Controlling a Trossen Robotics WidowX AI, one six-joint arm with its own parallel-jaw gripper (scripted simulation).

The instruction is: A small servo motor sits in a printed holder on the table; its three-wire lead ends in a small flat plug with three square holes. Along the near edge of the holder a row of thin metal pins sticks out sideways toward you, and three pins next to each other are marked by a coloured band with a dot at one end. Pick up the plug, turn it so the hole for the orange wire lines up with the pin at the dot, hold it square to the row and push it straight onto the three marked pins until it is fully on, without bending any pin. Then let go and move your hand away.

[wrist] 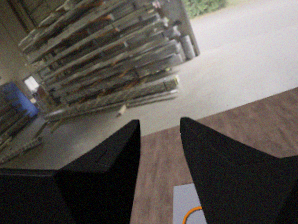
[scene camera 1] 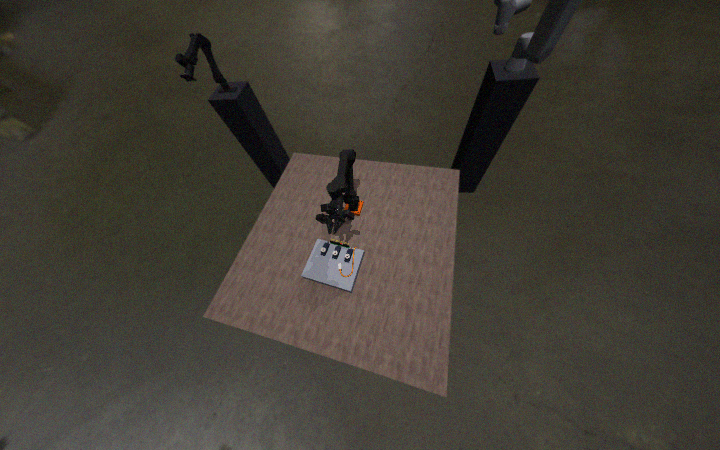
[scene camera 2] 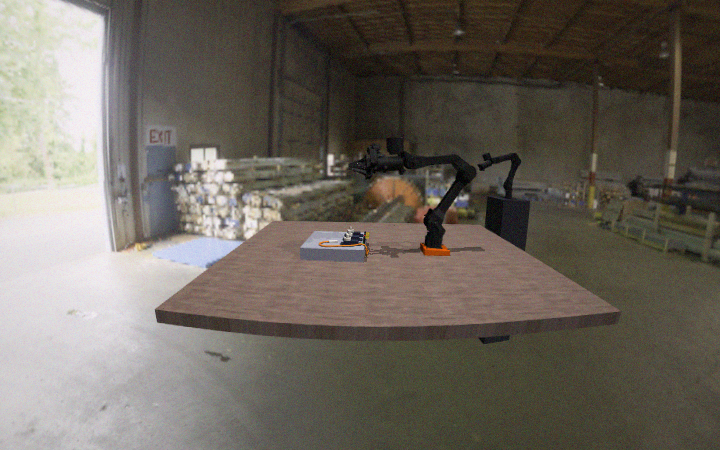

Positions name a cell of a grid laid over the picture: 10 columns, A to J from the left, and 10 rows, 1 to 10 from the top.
Scene:
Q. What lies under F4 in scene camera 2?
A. My gripper.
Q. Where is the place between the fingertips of my gripper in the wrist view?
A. F6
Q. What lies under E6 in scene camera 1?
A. A grey printed holder.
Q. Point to a grey printed holder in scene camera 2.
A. E6

